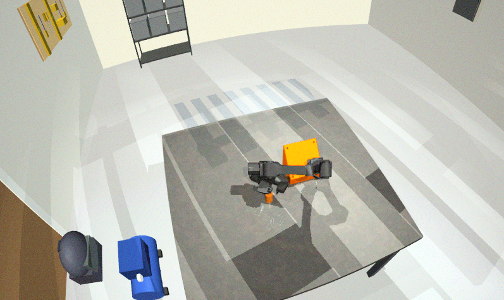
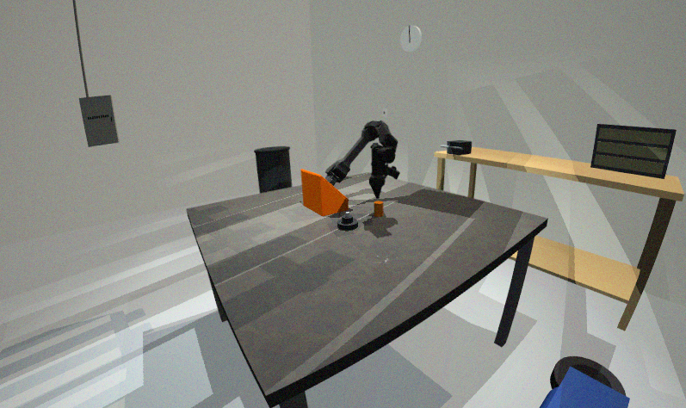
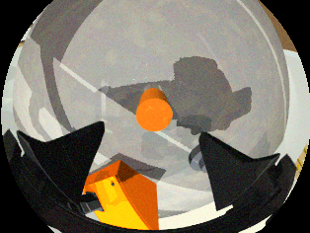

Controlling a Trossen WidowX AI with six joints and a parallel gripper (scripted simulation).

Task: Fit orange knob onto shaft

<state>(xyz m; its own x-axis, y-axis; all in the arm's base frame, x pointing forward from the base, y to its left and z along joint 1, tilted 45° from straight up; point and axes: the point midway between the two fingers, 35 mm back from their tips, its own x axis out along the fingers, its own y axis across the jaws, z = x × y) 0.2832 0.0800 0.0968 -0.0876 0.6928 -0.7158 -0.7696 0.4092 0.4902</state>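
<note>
Right now my gripper tip is 5 cm above the orange knob. Also, from my gripper tip: round pedestal (4 cm ahead, 18 cm to the right, 6 cm below).
</note>
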